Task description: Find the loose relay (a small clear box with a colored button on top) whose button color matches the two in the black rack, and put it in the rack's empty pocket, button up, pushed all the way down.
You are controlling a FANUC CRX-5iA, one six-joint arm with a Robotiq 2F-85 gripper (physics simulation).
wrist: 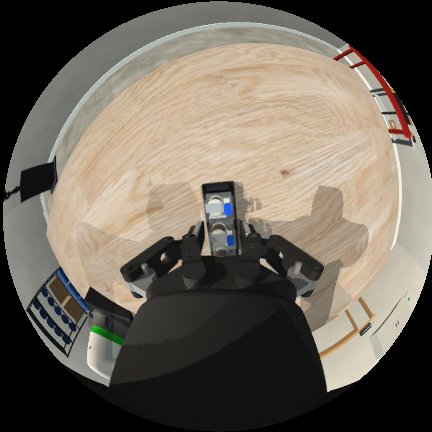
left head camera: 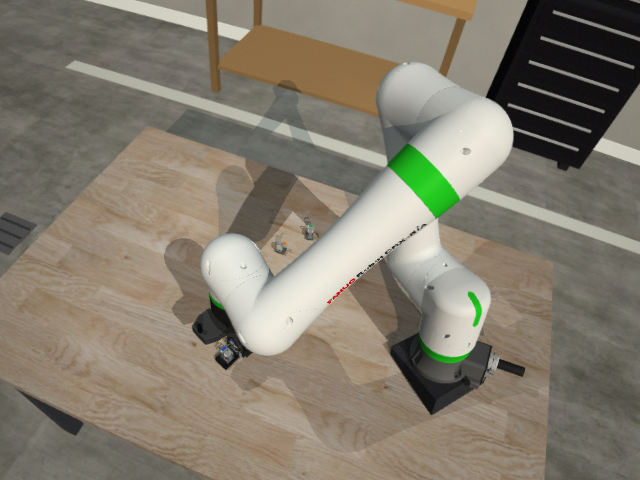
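The black rack stands on the table below my gripper. In the wrist view, one clear relay with a blue button sits in the rack, and a second relay with a blue button sits behind it. Part of a third relay shows at the edge of the gripper body; its button is hidden. My gripper is open, with its fingers on either side of the rack around the second relay. In the head view, a loose relay with an orange button and one with a green button are on the table.
The arm reaches over the table from its base at the right and hides part of the tabletop. A wooden shelf unit and a black drawer cabinet stand behind the table.
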